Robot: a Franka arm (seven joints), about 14 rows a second.
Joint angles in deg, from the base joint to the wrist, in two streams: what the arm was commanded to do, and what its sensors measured. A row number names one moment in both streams.
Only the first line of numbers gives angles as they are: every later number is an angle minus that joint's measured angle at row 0.
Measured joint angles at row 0:
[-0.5, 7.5, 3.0, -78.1, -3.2, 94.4, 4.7]
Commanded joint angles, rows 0 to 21:
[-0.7, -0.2, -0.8, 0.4, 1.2, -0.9, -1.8]
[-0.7, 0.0, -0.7, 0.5, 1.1, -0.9, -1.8]
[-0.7, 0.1, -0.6, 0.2, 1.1, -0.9, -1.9]
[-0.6, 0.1, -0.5, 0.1, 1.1, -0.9, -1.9]
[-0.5, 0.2, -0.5, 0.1, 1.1, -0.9, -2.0]
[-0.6, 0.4, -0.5, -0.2, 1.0, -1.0, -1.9]
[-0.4, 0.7, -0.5, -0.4, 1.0, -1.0, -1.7]
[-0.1, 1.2, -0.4, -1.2, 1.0, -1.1, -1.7]
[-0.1, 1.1, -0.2, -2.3, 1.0, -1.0, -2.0]
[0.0, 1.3, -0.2, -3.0, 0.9, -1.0, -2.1]
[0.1, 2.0, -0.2, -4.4, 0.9, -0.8, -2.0]
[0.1, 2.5, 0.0, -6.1, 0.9, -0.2, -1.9]
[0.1, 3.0, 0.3, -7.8, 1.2, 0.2, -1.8]
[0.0, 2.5, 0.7, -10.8, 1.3, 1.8, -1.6]
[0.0, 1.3, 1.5, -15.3, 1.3, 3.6, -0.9]
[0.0, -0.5, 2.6, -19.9, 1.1, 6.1, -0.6]
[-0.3, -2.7, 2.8, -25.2, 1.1, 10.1, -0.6]
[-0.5, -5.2, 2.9, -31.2, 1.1, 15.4, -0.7]
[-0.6, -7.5, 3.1, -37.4, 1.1, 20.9, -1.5]
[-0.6, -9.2, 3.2, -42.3, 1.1, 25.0, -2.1]
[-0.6, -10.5, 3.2, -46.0, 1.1, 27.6, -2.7]
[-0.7, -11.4, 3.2, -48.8, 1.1, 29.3, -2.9]
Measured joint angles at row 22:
[-0.1, -4.7, 3.0, -38.3, 0.4, 24.0, -0.8]
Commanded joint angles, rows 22 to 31:
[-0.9, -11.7, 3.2, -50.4, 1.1, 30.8, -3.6]
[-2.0, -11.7, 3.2, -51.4, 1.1, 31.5, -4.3]
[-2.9, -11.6, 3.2, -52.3, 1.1, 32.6, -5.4]
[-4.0, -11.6, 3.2, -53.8, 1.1, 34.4, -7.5]
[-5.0, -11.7, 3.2, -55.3, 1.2, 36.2, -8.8]
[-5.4, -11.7, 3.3, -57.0, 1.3, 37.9, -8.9]
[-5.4, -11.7, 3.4, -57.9, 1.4, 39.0, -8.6]
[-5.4, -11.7, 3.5, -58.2, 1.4, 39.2, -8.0]
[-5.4, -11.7, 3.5, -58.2, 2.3, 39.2, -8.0]
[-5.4, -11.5, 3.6, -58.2, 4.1, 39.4, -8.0]
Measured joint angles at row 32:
[-5.2, -9.8, 3.0, -56.8, 1.2, 38.4, -7.0]
